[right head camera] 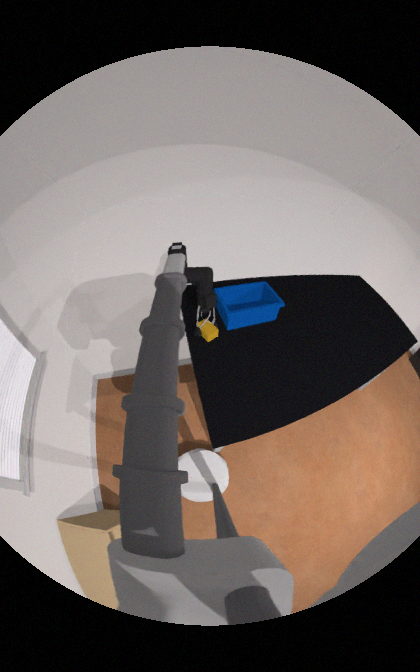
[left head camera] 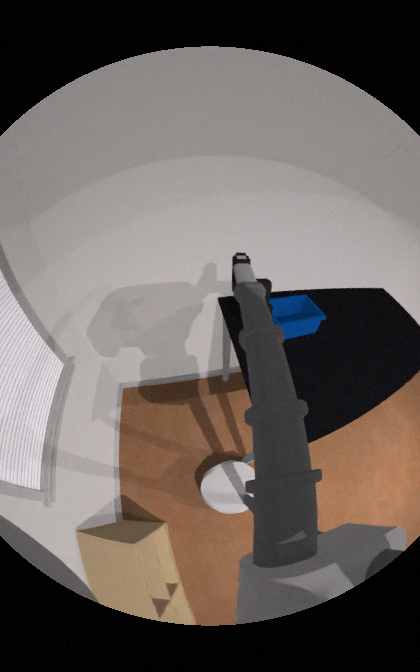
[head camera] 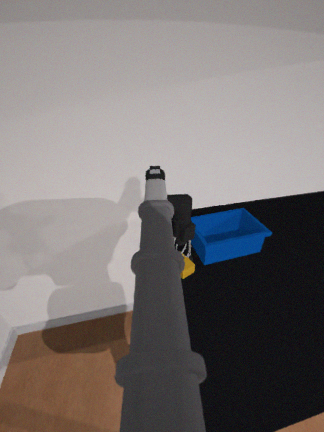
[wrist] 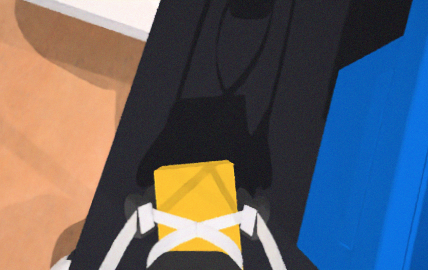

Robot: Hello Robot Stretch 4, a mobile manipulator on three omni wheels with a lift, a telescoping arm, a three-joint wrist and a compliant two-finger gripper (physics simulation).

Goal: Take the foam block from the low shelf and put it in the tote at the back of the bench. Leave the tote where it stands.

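Frame: origin at the robot's base, x ahead, y left, z up, level; metres.
Seen in the pictures: gripper, fingertip midpoint: (wrist: 198,202).
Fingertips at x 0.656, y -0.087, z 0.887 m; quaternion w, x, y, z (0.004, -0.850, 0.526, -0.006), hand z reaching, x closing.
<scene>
Pixels of each thing's middle, then the offset from my fingertips to it. Level surfaces: height alone.
- yellow foam block at the middle of its body: (wrist: 199,218) (head camera: 181,264) 0.007 m back, 0.004 m right, 0.025 m up
- black bench at its surface level: 0.000 m up
- blue tote at the middle of its body: (head camera: 224,235) 0.122 m ahead, 0.214 m right, 0.060 m up
The yellow foam block (head camera: 188,268) (right head camera: 209,331) (wrist: 196,192) is between the fingertips of my gripper (right head camera: 206,328) (wrist: 198,202), which is shut on it. The gripper holds the block above the black bench (head camera: 270,320) (left head camera: 350,370) (right head camera: 280,370) (wrist: 305,65), near its left end; the gripper's shadow falls on the bench top. The blue tote (head camera: 232,250) (left head camera: 302,327) (right head camera: 252,317) (wrist: 355,165) stands at the back of the bench, just right of the gripper and block. In the left head camera view the arm hides the block and the fingers.
A pale wall (head camera: 200,125) (left head camera: 165,235) (right head camera: 240,225) rises behind the bench. A round white object (left head camera: 227,487) (right head camera: 205,475) stands on the wooden floor (left head camera: 165,425) (right head camera: 310,480) near the front left of the bench. A tan box-like piece (left head camera: 120,565) (right head camera: 87,555) stands at the lower left.
</scene>
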